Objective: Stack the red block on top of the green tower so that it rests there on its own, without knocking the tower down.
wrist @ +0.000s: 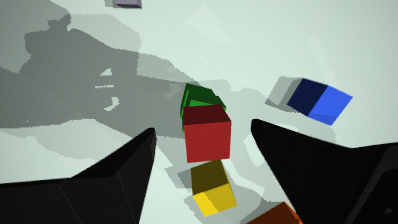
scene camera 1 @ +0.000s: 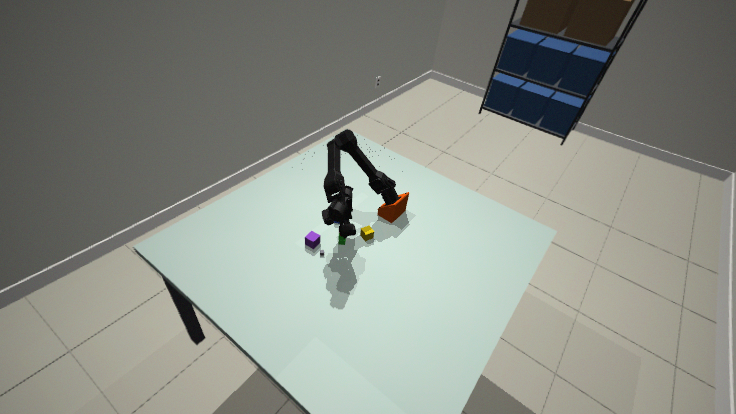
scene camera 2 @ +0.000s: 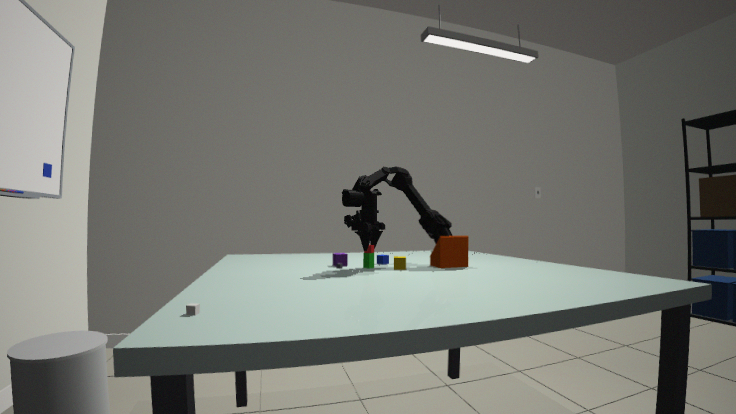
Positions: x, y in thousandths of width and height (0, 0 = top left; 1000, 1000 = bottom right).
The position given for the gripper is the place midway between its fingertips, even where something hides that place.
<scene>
The gripper (scene camera 2: 502, 605) is open, with nothing in its grasp. Also in view: a red block (wrist: 521, 574), a blue block (wrist: 815, 462) and a yellow block (wrist: 531, 846).
The gripper is seen too in the wrist view (wrist: 514, 574).
</scene>
